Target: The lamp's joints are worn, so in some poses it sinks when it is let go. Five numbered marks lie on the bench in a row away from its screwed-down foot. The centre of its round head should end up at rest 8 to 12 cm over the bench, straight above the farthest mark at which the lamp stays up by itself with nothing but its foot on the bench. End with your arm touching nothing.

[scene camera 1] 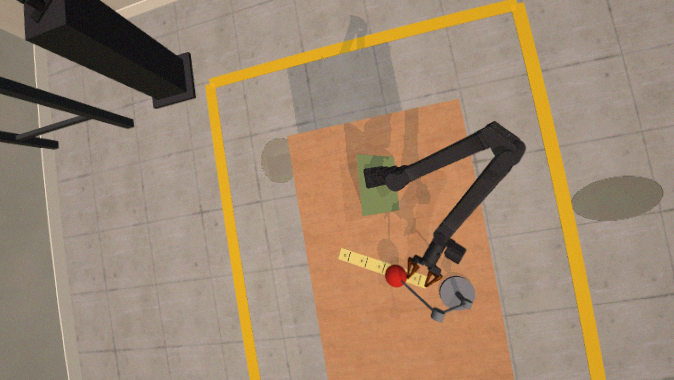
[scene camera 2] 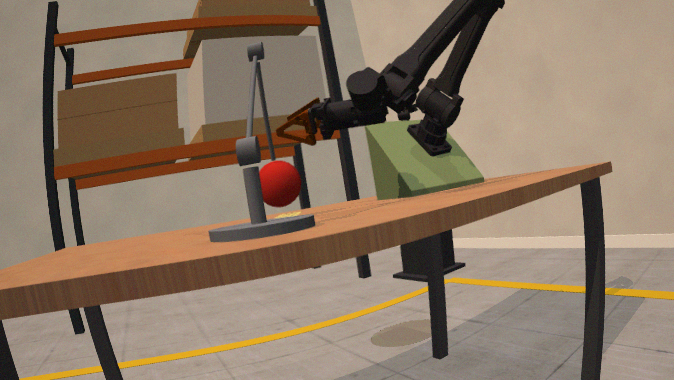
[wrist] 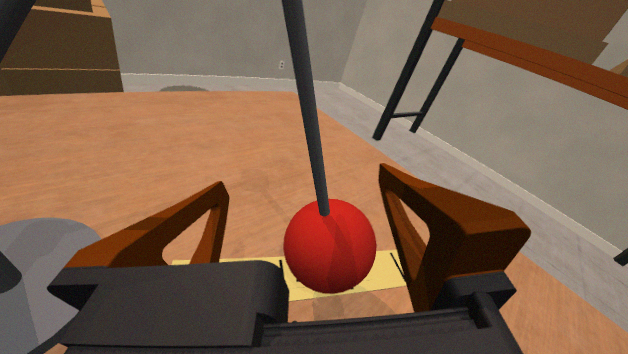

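Where they show: gripper, fingertip midpoint: [scene camera 1: 416,282] [scene camera 2: 282,126] [wrist: 300,180]; arm's base at its link origin: [scene camera 1: 373,177] [scene camera 2: 428,140].
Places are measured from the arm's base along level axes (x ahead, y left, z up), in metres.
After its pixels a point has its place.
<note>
The lamp's red round head [scene camera 1: 396,276] {x 0.451, y 0.023, z -0.014 m} [scene camera 2: 279,183] {x 0.479, y 0.071, z -0.064 m} [wrist: 330,246] {x 0.448, y 0.053, z -0.026 m} hangs above the yellow mark strip [scene camera 1: 368,262] {x 0.408, y -0.096, z -0.138 m} [scene camera 2: 288,215] {x 0.403, y -0.104, z -0.138 m} [wrist: 395,277] {x 0.397, y -0.087, z -0.138 m}; in the top view it covers part of the strip, and which mark lies under it cannot be told. The thin grey upper rod [scene camera 1: 417,296] {x 0.495, y 0.084, z 0.107 m} [scene camera 2: 265,110] {x 0.494, y 0.086, z 0.089 m} [wrist: 307,100] {x 0.490, y 0.084, z 0.089 m} slopes down to the head from the elbow joint [scene camera 1: 437,314] {x 0.508, y 0.124, z 0.231 m} [scene camera 2: 255,51] {x 0.525, y 0.146, z 0.207 m}. The round grey foot [scene camera 1: 452,289] {x 0.582, y 0.277, z -0.124 m} [scene camera 2: 225,235] {x 0.670, y 0.343, z -0.131 m} [wrist: 65,235] {x 0.643, y 0.250, z -0.124 m} stands on the bench. My gripper [scene camera 1: 420,282] {x 0.465, y 0.096, z 0.049 m} [scene camera 2: 296,137] [wrist: 300,180] {x 0.465, y 0.096, z 0.049 m} is wide open and empty, above and beside the head, with the rod beyond its fingertips.
The wooden bench [scene camera 1: 410,340] {x 0.813, y 0.043, z -0.139 m} [scene camera 2: 150,260] {x 0.786, y 0.426, z -0.139 m} [wrist: 150,135] {x 0.866, y 0.124, z -0.139 m} carries a green sloped block [scene camera 1: 375,205] {x 0.125, y -0.014, z 0.005 m} [scene camera 2: 425,175] {x 0.102, y 0.077, z -0.095 m} under my arm's base. A rack [scene camera 2: 52,125] with boxes stands behind the bench. A black post [scene camera 1: 120,50] stands at the upper left in the top view.
</note>
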